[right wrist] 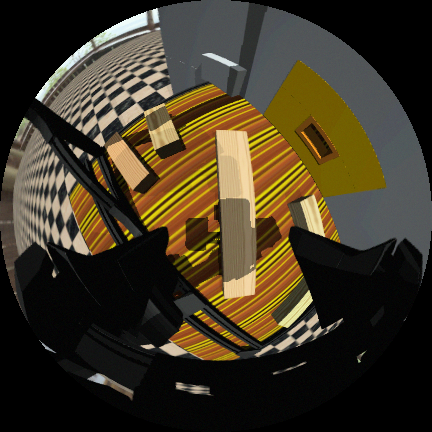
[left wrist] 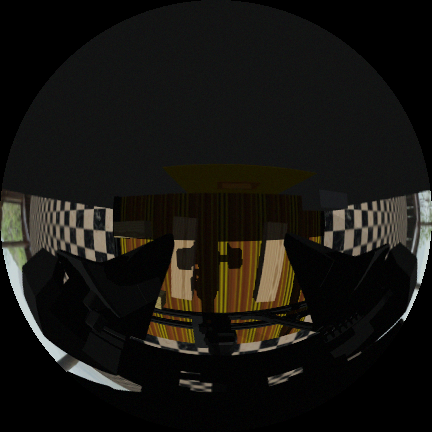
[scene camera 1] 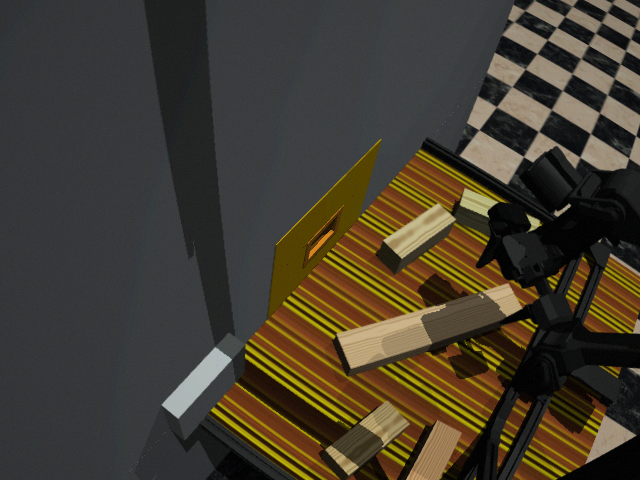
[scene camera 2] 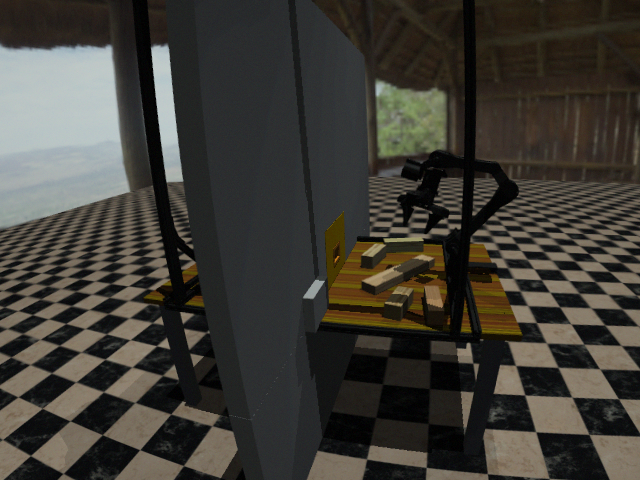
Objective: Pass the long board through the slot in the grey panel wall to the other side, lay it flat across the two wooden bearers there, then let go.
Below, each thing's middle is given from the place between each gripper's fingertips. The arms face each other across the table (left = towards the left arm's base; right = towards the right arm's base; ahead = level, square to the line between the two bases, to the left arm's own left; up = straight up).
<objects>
The slot [scene camera 1: 330, 228] is 40 mm behind my left hand, 130 mm to the right of it and 220 mm below it. The rest, counted from my left hand: grey block [scene camera 1: 195, 397] 340 mm behind, 120 mm to the right, 260 mm below.
Now: right hand 1 cm past the slot, 30 cm to the right of it and 10 cm above it. From my right hand the other things lie so: grey block (31 cm behind, 31 cm to the left, 13 cm below).
</objects>
